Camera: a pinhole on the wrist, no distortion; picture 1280 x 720 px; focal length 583.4 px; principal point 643.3 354.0 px. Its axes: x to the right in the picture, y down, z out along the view. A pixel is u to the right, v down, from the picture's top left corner.
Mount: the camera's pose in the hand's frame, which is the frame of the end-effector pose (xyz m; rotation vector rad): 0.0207 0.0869 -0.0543 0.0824 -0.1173 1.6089
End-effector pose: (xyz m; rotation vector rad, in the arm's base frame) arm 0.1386 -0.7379 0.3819 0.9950 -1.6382 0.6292
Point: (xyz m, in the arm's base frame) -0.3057 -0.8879 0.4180
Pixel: 1069 171
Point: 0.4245 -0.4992 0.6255
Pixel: behind the camera
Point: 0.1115 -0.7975 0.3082
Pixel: 337 631
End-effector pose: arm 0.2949 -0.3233 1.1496 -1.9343 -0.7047 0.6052
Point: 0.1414 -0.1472 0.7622
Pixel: 950 275
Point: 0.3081 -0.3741 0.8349
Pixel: outside the picture
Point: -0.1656 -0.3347 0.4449
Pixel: 1172 589
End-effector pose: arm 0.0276 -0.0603 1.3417 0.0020 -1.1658 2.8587
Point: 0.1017 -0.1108 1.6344
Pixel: 261 520
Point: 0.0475 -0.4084 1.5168
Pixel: 774 413
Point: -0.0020 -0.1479 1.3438
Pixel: 597 322
